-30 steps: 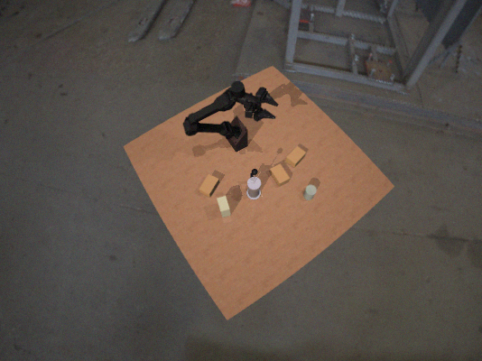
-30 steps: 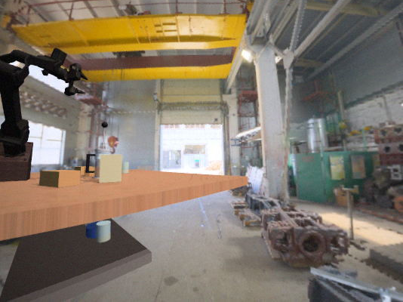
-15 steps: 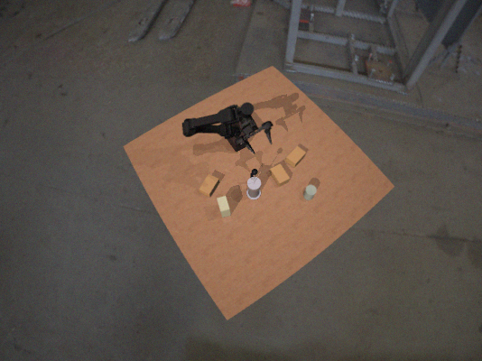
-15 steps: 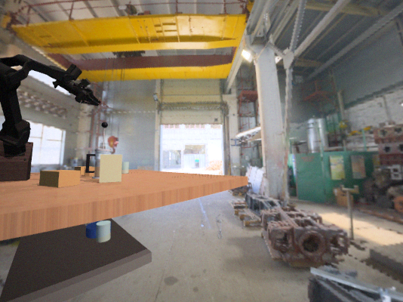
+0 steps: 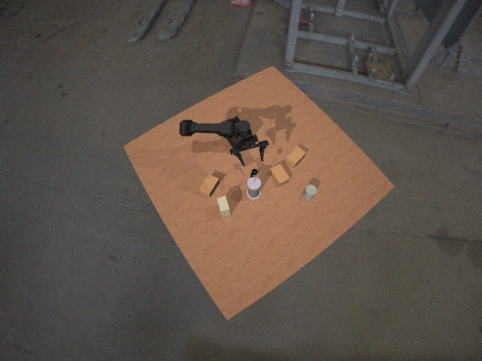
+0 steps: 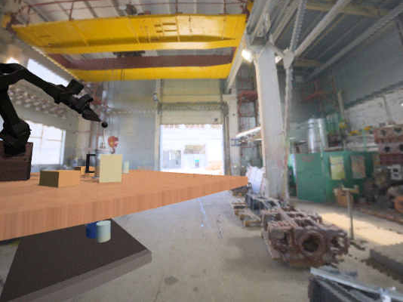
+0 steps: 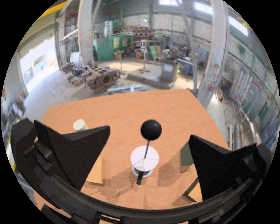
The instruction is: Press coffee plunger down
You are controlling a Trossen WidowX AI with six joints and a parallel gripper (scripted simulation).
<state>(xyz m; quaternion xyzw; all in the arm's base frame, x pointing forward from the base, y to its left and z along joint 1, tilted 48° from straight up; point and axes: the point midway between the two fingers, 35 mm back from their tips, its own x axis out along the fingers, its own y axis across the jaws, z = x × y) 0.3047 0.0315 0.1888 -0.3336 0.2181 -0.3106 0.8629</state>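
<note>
Right now the coffee press is 10 mm ahead of my gripper tip and 170 mm below it.
</note>
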